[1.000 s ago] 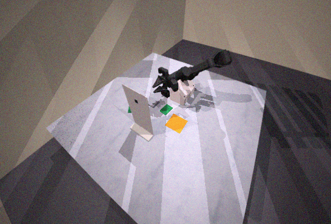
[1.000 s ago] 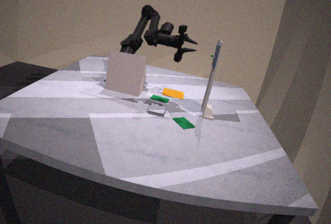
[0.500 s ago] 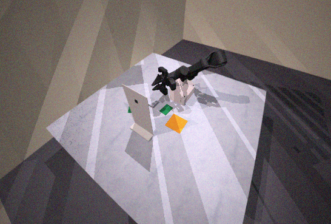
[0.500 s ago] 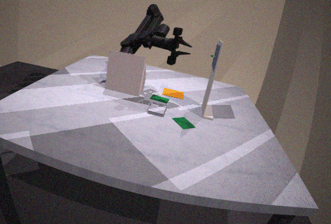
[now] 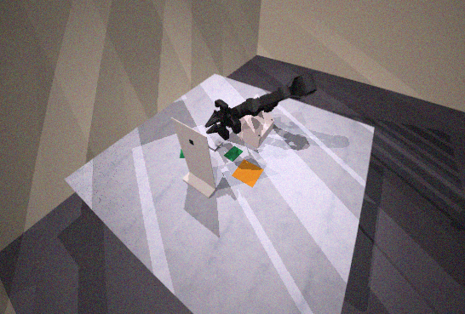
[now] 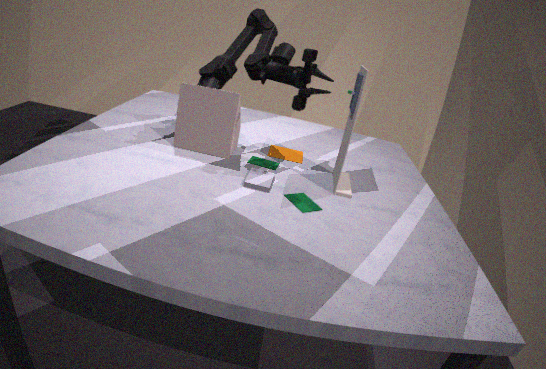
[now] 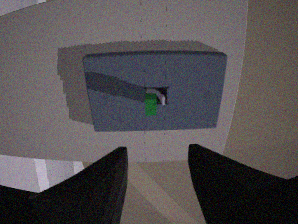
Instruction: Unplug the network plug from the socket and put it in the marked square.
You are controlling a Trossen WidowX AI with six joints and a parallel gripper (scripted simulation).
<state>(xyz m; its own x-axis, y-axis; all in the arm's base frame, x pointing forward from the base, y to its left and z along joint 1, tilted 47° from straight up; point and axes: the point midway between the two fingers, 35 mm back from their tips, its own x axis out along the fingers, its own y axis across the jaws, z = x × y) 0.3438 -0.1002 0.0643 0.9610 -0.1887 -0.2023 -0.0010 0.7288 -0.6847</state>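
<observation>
Now: the orange marked square 90 mm behind my gripper tip, 160 mm to the left of it and 290 mm below it. Also, from my gripper tip: upright panel (90 mm ahead, 120 mm below).
</observation>
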